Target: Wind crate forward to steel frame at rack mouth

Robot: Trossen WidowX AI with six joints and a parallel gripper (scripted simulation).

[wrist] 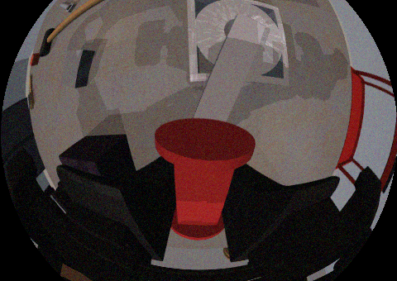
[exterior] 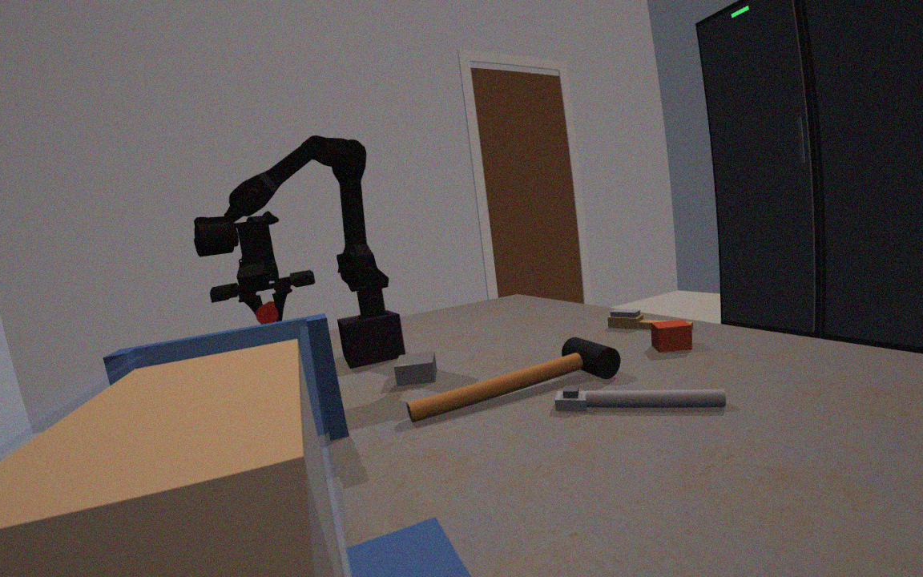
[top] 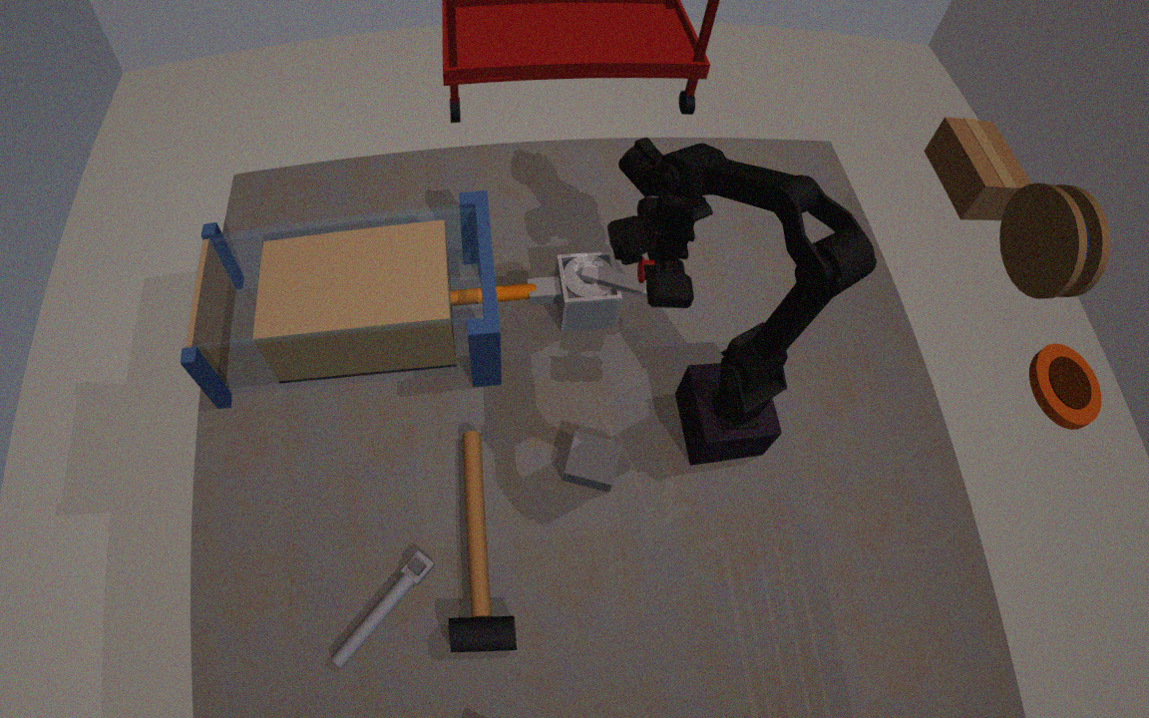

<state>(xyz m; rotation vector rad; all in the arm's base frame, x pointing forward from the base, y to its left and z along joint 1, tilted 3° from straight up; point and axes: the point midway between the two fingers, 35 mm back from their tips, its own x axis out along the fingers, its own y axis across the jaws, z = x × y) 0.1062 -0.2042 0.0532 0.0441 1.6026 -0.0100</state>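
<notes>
The winch handle lies 40 mm ahead of my gripper tip, 10 mm to the right of it and 10 mm below it. Also, from my gripper tip: grey winch: 80 mm ahead, 40 mm to the right, 80 mm below; red knob: 20 mm above; blue steel frame: 250 mm ahead, 20 mm to the right, 10 mm below.
</notes>
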